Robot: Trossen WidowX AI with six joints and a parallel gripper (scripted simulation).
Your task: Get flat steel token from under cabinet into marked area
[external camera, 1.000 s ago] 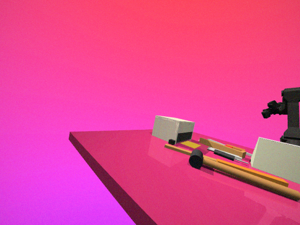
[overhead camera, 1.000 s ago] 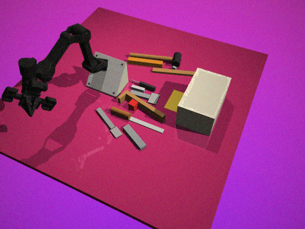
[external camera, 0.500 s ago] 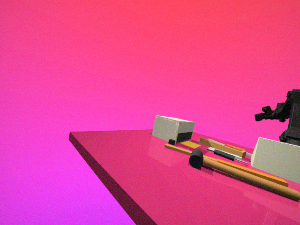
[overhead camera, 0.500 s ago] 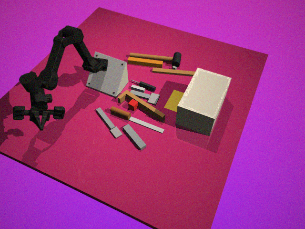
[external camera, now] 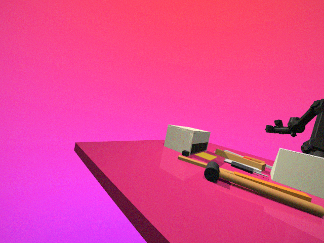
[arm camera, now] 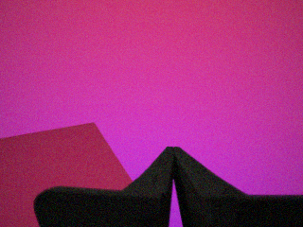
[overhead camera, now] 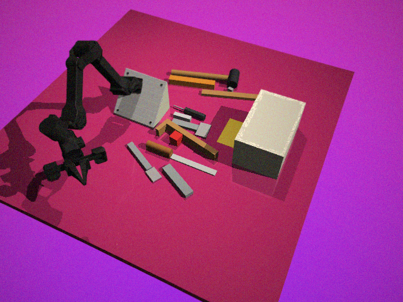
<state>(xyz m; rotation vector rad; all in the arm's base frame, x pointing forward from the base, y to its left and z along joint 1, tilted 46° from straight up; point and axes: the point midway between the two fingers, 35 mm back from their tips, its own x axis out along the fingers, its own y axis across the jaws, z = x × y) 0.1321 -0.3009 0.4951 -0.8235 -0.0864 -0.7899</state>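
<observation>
The orange bar is 790 mm to the left of my gripper tip, 250 mm below it and 40 mm ahead of it. From my gripper tip the other things lie so: red cube (440 mm to the left, 240 mm below, 100 mm ahead); dark screwdriver (610 mm to the left, 250 mm below, 90 mm ahead); grey token (620 mm to the left, 500 mm ahead, 260 mm below).
</observation>
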